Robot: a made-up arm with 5 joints.
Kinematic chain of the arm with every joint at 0, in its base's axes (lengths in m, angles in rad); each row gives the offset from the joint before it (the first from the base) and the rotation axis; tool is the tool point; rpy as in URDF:
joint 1: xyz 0.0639 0 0.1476 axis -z
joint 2: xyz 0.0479 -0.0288 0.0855 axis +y
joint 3: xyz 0.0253 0 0.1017 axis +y
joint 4: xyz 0.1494 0 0.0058 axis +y
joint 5: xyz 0.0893 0.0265 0 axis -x
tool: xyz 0 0 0 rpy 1.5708 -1.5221 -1.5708
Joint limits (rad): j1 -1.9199..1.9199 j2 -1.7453..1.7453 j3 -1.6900..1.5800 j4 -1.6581..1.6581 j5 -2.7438..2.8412
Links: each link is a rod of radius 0.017 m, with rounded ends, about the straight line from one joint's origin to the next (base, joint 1, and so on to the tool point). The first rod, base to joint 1, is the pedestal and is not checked.
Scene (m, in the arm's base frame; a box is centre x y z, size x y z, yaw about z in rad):
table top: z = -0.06
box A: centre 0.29 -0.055 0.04 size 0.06 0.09 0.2 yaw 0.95
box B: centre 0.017 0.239 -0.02 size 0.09 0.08 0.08 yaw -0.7
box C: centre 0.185 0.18 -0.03 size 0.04 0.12 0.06 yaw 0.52
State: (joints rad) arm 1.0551 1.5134 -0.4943 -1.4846 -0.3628
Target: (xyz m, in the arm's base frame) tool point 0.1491 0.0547 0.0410
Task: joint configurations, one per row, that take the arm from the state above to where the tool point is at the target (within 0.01 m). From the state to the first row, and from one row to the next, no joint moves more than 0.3 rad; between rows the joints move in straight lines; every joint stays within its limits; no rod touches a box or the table.
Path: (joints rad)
1: 0.9916 1.5521 -0.1975 -1.5135 -0.4564
2: 0.9282 1.5907 0.0992 -1.5424 -0.5500
3: 0.8647 1.6294 0.3960 -1.5713 -0.6437
4: 0.8012 1.6680 0.6928 -1.6003 -0.7373
5: 0.7378 1.7066 0.9895 -1.6292 -0.8309
6: 0.6743 1.7453 1.2863 -1.6581 -0.9245
7: 0.4208 1.7167 1.1973 -1.6581 -0.8122
8: 0.1672 1.6880 1.1082 -1.6581 -0.6998
9: -0.0864 1.6594 1.0192 -1.6581 -0.5875
10: -0.3399 1.6307 0.9302 -1.6581 -0.4751
11: -0.5935 1.6021 0.8411 -1.6581 -0.3628

